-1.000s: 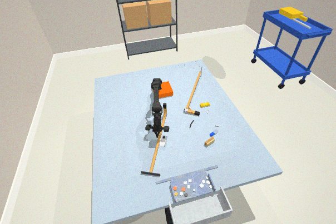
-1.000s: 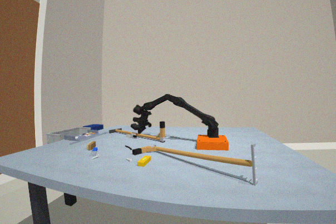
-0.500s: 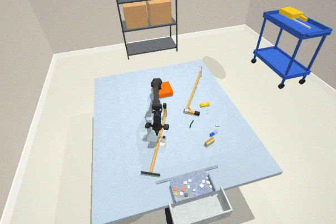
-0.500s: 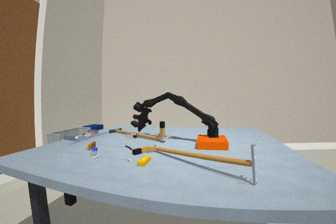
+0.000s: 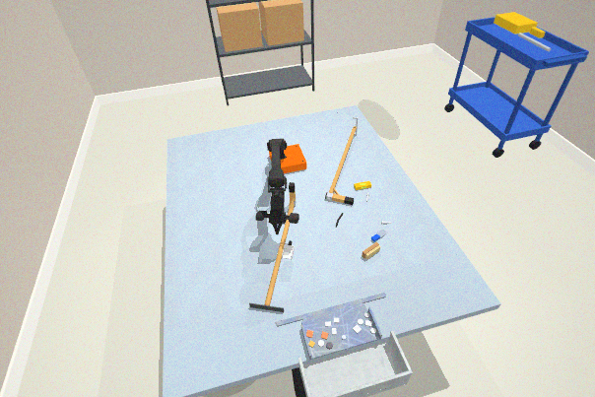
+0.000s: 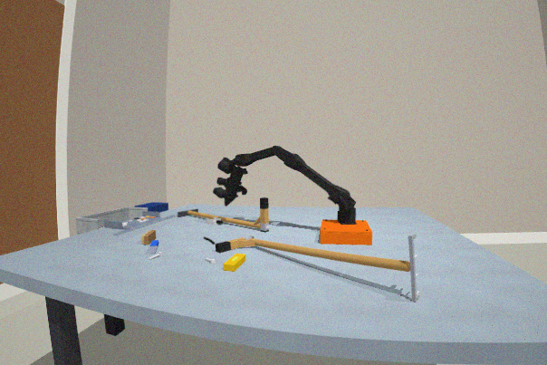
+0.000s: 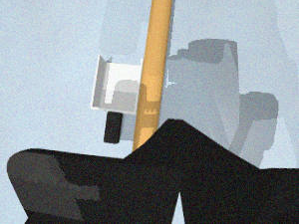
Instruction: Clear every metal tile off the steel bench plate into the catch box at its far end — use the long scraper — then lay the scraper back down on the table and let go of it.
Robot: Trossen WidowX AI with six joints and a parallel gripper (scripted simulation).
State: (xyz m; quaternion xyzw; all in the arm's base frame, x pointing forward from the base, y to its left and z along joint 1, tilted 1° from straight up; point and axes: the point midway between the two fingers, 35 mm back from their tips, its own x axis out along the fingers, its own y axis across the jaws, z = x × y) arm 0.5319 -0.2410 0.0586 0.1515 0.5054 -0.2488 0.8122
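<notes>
The scraper is 2 cm ahead of my gripper tip, 1 cm to the left of it and 2 cm below it. Also, from my gripper tip: white-and-black piece 4 cm ahead, 3 cm to the left, 8 cm below; wooden block 23 cm ahead, 35 cm to the left, 7 cm below; black curved strip 33 cm to the left, 8 cm below.
</notes>
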